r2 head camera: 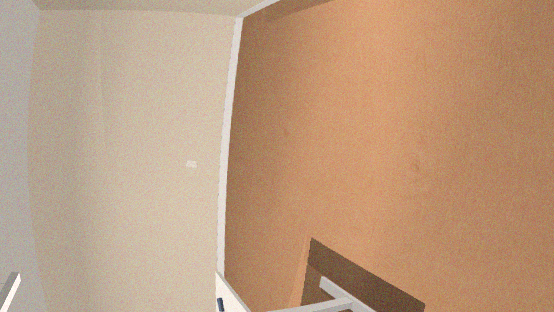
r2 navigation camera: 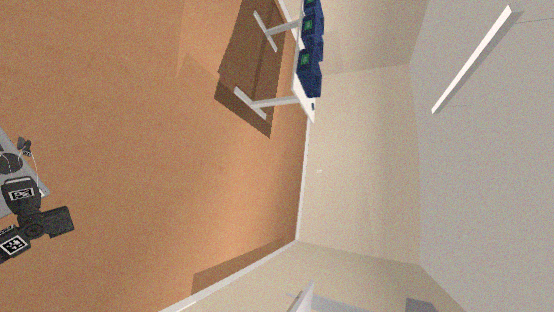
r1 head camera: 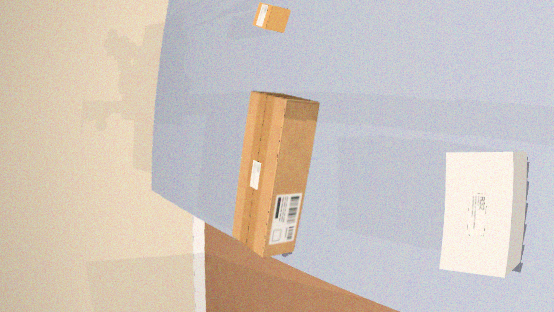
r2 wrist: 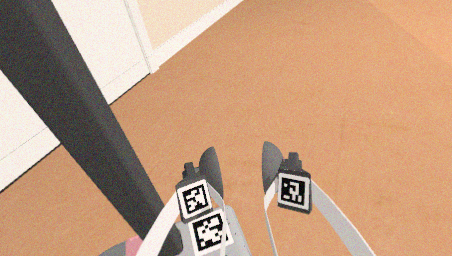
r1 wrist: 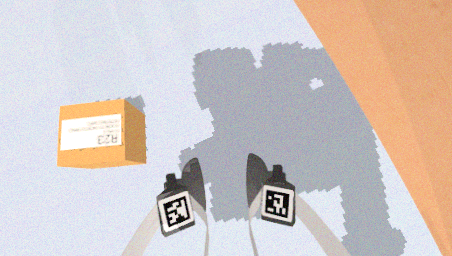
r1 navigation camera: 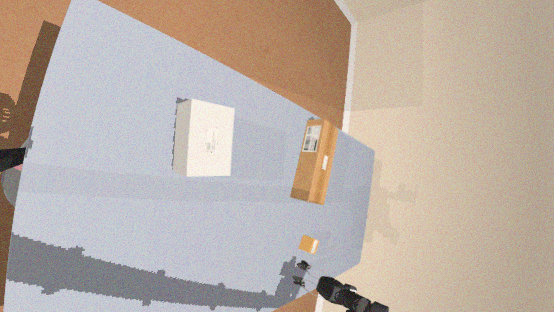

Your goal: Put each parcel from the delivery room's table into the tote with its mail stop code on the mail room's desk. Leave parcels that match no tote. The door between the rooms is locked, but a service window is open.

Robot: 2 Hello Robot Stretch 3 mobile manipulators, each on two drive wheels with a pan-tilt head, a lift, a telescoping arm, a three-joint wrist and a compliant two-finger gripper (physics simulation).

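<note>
A small orange-brown parcel [r1 head camera: 272,18] [r1 navigation camera: 308,244] [r1 wrist: 92,132], labelled R23, sits on the blue-grey table [r1 head camera: 380,110] [r1 navigation camera: 125,215] [r1 wrist: 165,30]. The r1 gripper [r1 navigation camera: 301,273] [r1 wrist: 225,170] is open and empty above the table; the parcel is left of its fingers in the wrist view. A long brown box [r1 head camera: 295,150] [r1 navigation camera: 312,165] with a barcode label lies near one edge. A white parcel [r1 head camera: 477,215] [r1 navigation camera: 210,140] has small, blurred print. The r2 gripper [r2 wrist: 242,165] is open and empty over floor. Blue totes [r2 navigation camera: 310,72] [r2 navigation camera: 308,25] with unreadable green labels stand on the white desk [r2 navigation camera: 305,102].
The desk's corner [r2 head camera: 230,297] and its white leg [r2 head camera: 340,302] show low in the r2 head view. A small dark object [r2 head camera: 220,304] [r2 navigation camera: 313,106] lies on the desk. A white door [r2 wrist: 90,45] stands beyond the dark mast [r2 wrist: 75,100] in the r2 wrist view.
</note>
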